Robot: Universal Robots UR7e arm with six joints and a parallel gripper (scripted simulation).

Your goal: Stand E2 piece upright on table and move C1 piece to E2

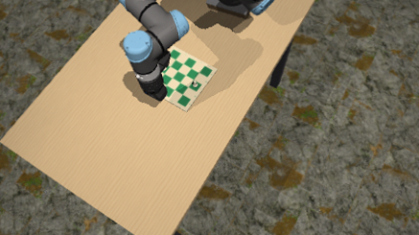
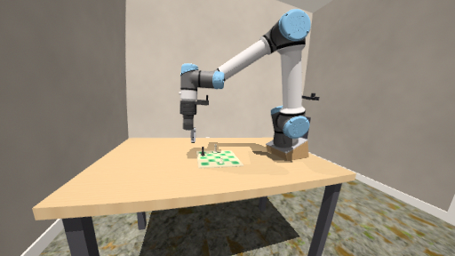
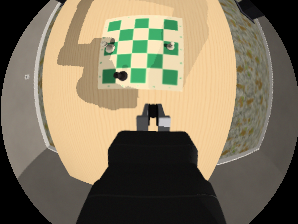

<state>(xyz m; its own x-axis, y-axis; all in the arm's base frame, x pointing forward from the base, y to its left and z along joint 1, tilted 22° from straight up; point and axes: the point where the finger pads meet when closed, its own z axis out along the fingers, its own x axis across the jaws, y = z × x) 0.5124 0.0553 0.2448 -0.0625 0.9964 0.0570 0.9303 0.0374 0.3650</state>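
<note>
Right now my hand is 14 cm past the small pale piece, 3 cm to the right of it and 10 cm above it. From my hand the other things lie so: chessboard 13 cm behind, 4 cm to the right, 12 cm below; then small black piece 1 cm below.
</note>
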